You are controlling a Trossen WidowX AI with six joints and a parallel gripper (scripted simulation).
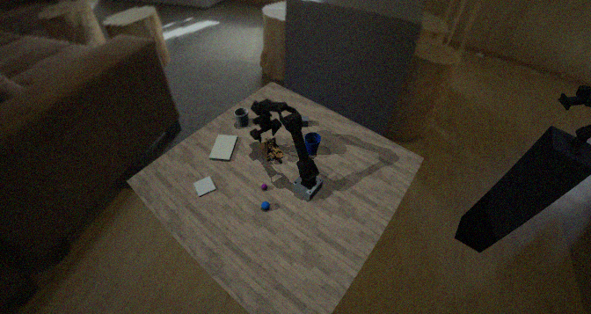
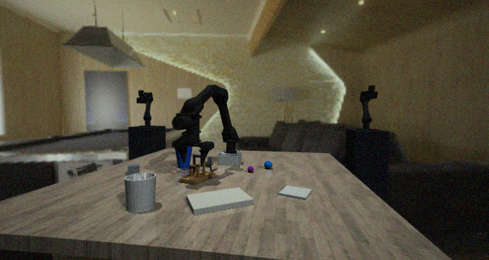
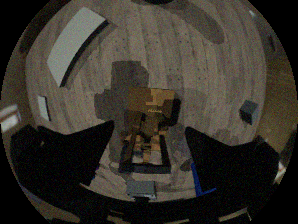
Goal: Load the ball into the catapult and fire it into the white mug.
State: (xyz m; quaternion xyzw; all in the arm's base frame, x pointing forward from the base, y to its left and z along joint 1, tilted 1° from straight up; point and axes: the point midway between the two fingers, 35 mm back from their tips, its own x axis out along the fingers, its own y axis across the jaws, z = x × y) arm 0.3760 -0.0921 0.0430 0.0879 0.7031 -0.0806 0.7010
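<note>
Now: the purple ball 23 cm to the left of my gripper tip, 19 cm behind it and 6 cm below it. The rest, counted from my gripper tip: white flat slab: 21 cm ahead, 18 cm to the left, 7 cm below; then blue cup: 23 cm behind, 14 cm to the right, 5 cm below; then wooden catapult: 6 cm behind, 4 cm to the left, 3 cm below.
</note>
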